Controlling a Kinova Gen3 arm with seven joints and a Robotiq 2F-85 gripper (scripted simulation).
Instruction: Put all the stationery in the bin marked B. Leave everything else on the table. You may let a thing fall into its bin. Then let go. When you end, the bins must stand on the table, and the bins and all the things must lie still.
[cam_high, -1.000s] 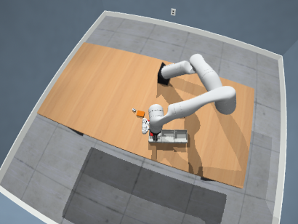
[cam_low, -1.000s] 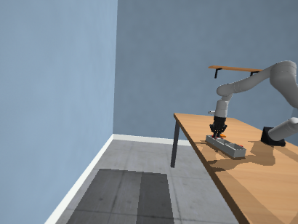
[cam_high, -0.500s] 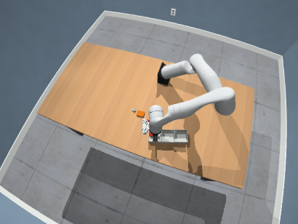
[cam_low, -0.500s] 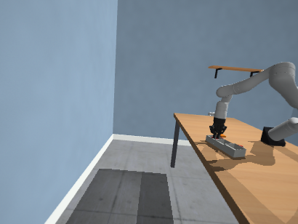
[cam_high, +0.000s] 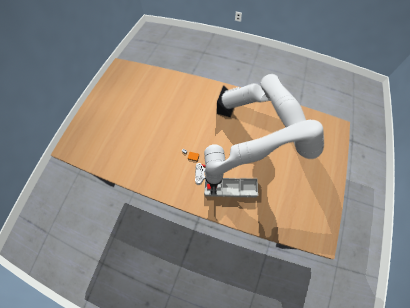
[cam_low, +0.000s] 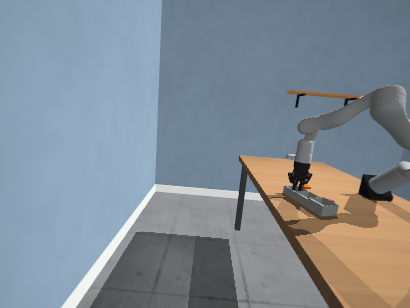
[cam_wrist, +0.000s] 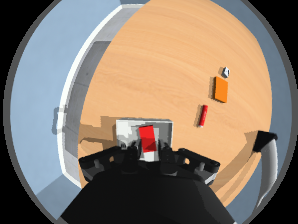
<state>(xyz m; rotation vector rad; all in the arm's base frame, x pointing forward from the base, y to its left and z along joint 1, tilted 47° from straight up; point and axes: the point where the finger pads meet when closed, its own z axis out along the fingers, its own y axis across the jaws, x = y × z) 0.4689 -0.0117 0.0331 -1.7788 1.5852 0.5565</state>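
Now: hand 30 mm above the red-and-white item and 10 mm to the right of it. Round my hand: small pale piece (190 mm to the right, 150 mm behind, 30 mm below); orange block (130 mm to the right, 130 mm behind, 30 mm below); grey bin row (80 mm to the left, 20 mm below, 10 mm behind).
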